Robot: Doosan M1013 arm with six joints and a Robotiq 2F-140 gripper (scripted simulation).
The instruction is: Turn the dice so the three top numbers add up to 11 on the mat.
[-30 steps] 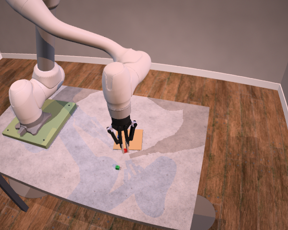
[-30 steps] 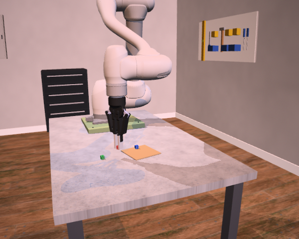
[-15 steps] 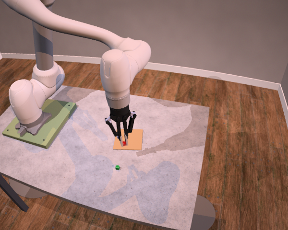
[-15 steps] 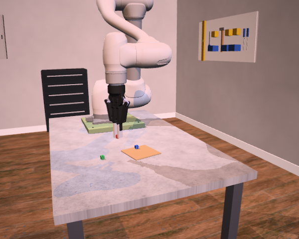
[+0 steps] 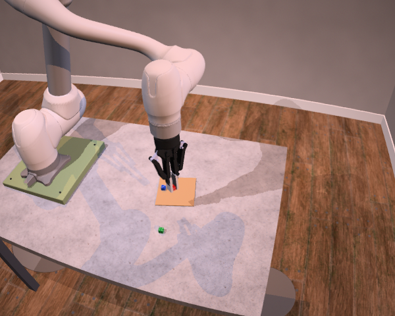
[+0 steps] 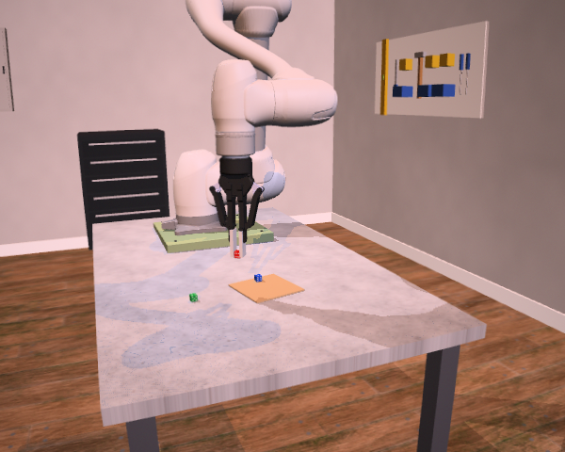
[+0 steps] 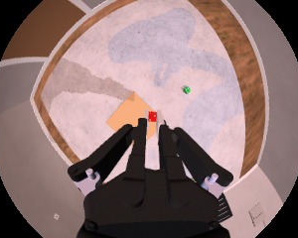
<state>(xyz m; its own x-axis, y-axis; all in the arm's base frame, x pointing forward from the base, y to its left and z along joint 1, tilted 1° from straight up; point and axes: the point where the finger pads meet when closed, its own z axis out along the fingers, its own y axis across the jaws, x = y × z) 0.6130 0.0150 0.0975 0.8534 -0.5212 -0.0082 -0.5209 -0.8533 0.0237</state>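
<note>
The orange mat is 13 cm below my hand, 7 cm to the left of it and 3 cm behind it. Round my hand: red die (3 cm below); blue die (12 cm below, 8 cm behind, 7 cm to the left); green die (13 cm below, 11 cm to the right).
</note>
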